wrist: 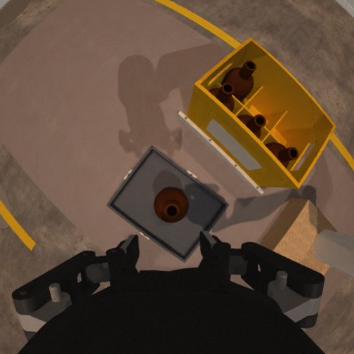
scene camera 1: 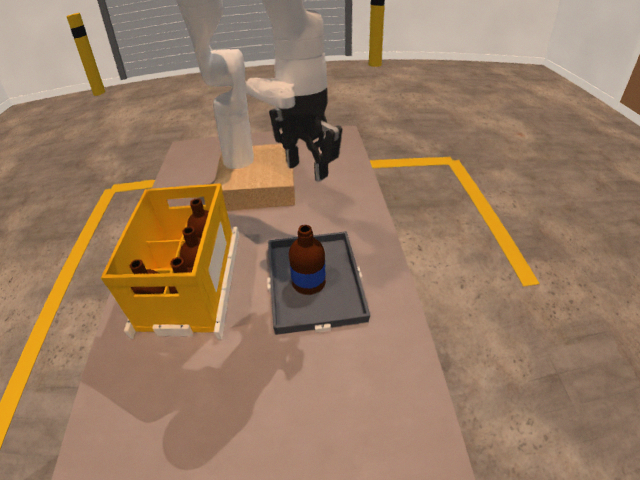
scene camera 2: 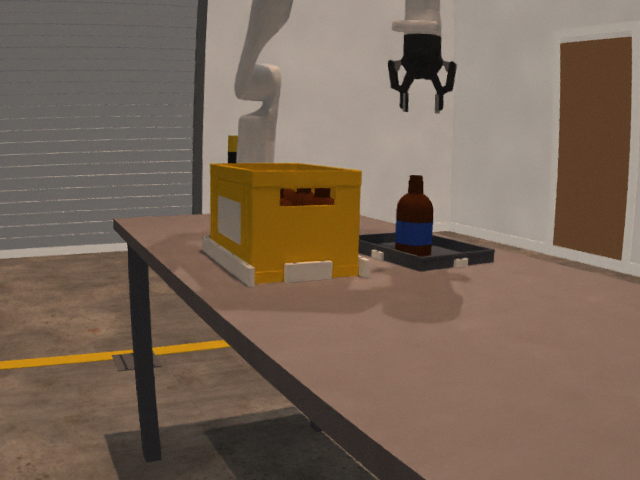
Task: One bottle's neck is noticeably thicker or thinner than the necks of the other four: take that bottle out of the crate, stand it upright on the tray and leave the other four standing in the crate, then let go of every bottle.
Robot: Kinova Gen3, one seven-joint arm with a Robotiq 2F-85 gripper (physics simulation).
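Places are measured from the arm's base along level axes (x back, y up, z left), in millimetres.
Pixels of known places: gripper, between the fingertips: (scene camera 1: 306, 172) (scene camera 2: 421, 112); arm's base, origin of its link: (scene camera 1: 238, 160).
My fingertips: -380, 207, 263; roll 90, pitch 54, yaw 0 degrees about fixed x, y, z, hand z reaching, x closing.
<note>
For each thing: its middle in the pictures, then the offset to it from my fingertips, as dx, dy, dz.
- brown bottle with a blue label, middle of its body: (scene camera 2: 414, 214) (scene camera 1: 307, 257) -4, -203, -10
- dark grey tray, middle of its body: (scene camera 2: 417, 248) (scene camera 1: 314, 278) +0, -273, +2
- yellow crate, middle of its body: (scene camera 2: 278, 215) (scene camera 1: 177, 256) -29, -198, -290
A brown bottle with a blue label (scene camera 1: 307, 268) (scene camera 2: 414, 227) (wrist: 171, 205) stands upright on the dark grey tray (scene camera 1: 320, 327) (scene camera 2: 423, 264) (wrist: 131, 176). My gripper (scene camera 1: 307, 167) (scene camera 2: 421, 105) (wrist: 169, 242) is open and empty, high above the table and well apart from the bottle. The yellow crate (scene camera 1: 165, 304) (scene camera 2: 305, 237) (wrist: 200, 107) holds the other bottles. In the wrist view they are a bottle (wrist: 239, 82) in the far corner, a bottle (wrist: 222, 97) beside it, a bottle (wrist: 252, 125) and a bottle (wrist: 282, 152), all standing along the crate. Their lower parts are hidden by the crate walls.
White blocks (scene camera 1: 225, 289) (scene camera 2: 308, 270) (wrist: 220, 152) line the crate's foot, and small white clips hold the tray's edges. A wooden block (scene camera 1: 258, 193) (wrist: 295, 235) lies at the arm's base. The crate stands beside the tray, with a gap between them.
</note>
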